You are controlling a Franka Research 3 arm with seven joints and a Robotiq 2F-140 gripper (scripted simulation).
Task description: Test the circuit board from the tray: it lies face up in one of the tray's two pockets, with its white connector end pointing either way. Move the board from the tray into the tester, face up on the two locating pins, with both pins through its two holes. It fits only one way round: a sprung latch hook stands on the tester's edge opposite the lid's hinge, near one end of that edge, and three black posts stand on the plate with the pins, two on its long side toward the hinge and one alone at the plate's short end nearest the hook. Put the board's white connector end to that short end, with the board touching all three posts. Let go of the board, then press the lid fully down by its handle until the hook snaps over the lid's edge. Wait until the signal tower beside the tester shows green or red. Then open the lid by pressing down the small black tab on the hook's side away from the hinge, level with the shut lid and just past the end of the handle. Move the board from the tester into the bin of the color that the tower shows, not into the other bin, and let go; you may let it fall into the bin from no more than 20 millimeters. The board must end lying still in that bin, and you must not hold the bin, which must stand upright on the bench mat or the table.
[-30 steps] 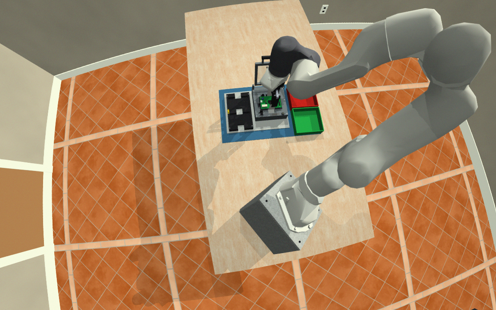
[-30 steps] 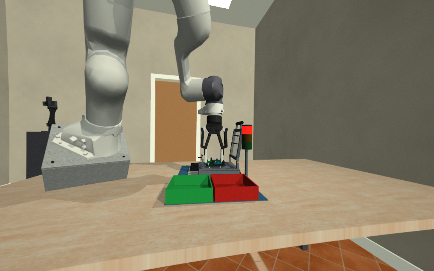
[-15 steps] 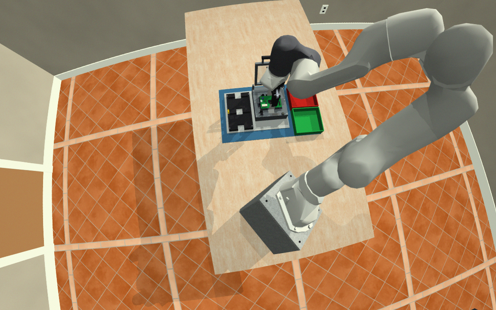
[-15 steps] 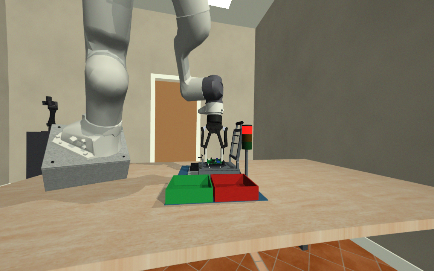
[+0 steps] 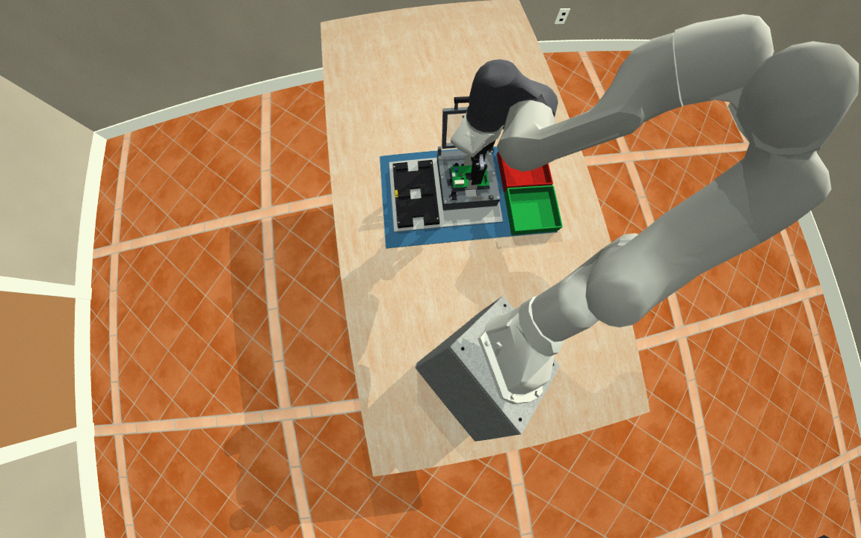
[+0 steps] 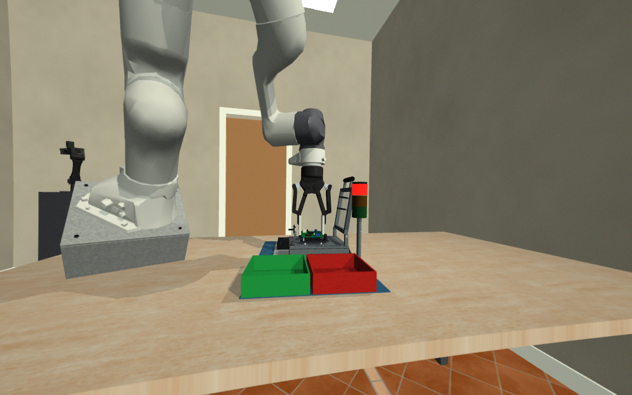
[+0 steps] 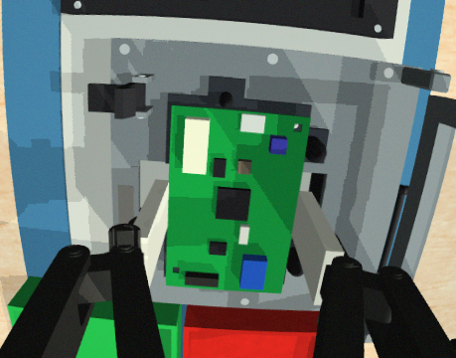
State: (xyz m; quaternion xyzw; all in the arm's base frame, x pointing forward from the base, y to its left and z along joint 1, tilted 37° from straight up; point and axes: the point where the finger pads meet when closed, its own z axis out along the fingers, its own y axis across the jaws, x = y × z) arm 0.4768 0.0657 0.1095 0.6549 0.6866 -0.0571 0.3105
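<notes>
The tester plate is 4 cm below my hand, 1 cm to the left of it and 1 cm ahead of it. The rest, counted from my hand: latch hook (6 cm to the left, 6 cm behind, 2 cm below); then green circuit board (2 cm below); then tester lid (11 cm ahead, 8 cm above, 1 cm to the right).
</notes>
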